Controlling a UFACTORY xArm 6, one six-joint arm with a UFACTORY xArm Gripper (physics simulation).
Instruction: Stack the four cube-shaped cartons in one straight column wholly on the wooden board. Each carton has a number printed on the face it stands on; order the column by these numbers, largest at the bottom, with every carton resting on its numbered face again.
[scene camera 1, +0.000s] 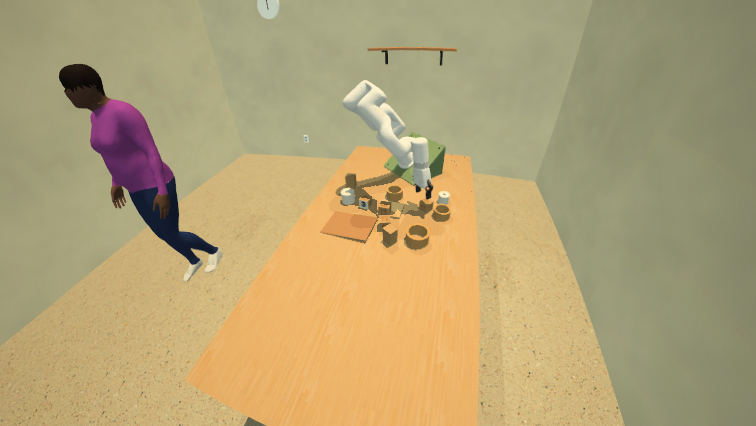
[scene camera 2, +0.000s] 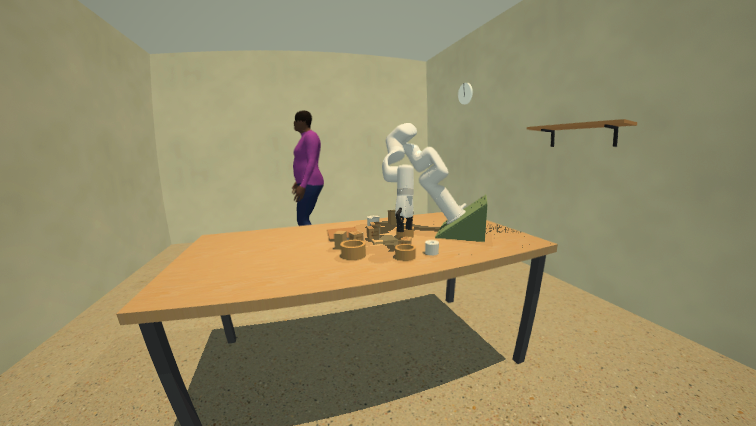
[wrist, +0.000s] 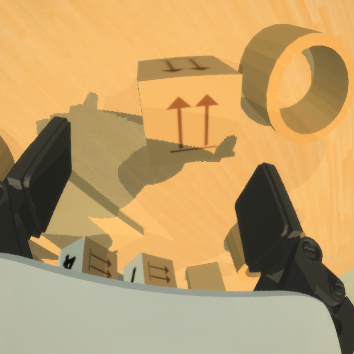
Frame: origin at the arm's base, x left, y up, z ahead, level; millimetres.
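Seen in the pictures: gripper, between the fingertips: (scene camera 1: 423, 195) (scene camera 2: 404, 230) (wrist: 161, 164); arm's base, origin of its link: (scene camera 1: 407, 160) (scene camera 2: 456, 217).
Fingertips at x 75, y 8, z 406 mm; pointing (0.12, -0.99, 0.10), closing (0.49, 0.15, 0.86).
Offsets run from my fingertips to a thing's top centre. "spot": to the spot under its first point. Level surfaces: height alone.
My gripper (scene camera 1: 423, 191) (scene camera 2: 404, 228) (wrist: 161, 164) is open and empty, its fingers apart just above a brown carton @[dx +18, dy -29, dz +12 mm] (scene camera 1: 426, 205) (scene camera 2: 406, 240) (wrist: 190, 112) with arrows on its sides; this carton's number is hidden. A carton with a 3 on an upright face @[spot: dx -312, dy -48, dz +16 mm] (scene camera 1: 363, 203) stands behind the wooden board @[dx -367, dy -65, dz +158 mm] (scene camera 1: 343, 228). At the lower edge of the wrist view, one carton @[dx -196, dy -17, dz +62 mm] (wrist: 102, 259) shows a 4 on a side face and another @[dx -191, dy -29, dz +158 mm] (wrist: 160, 270) shows a 1 on a side face. In scene view 1 two cartons @[spot: dx -197, dy -18, dz +78 mm] (scene camera 1: 384, 206) @[spot: dx -193, dy -29, dz +149 mm] (scene camera 1: 384, 217) stand right of the board. No carton is on the board.
Wooden rings @[dx -151, dy -35, dz -105 mm] (scene camera 1: 394, 197) @[dx +96, dy -38, dz +63 mm] (scene camera 1: 441, 216) @[dx -38, dy -27, dz +241 mm] (scene camera 1: 417, 243) stand around the cartons, one (wrist: 257, 65) close right of the near carton. White cylinders @[dx -408, dy -20, dz -53 mm] (scene camera 1: 347, 197) @[dx +121, dy -32, dz -61 mm] (scene camera 1: 443, 198) and tall brown blocks @[dx -414, dy -1, dz -196 mm] (scene camera 1: 350, 180) @[dx -162, dy -6, dz +251 mm] (scene camera 1: 389, 236) also stand on the table @[dy -83 mm] (scene camera 1: 338, 328). A green wedge (scene camera 2: 470, 224) carries the arm.
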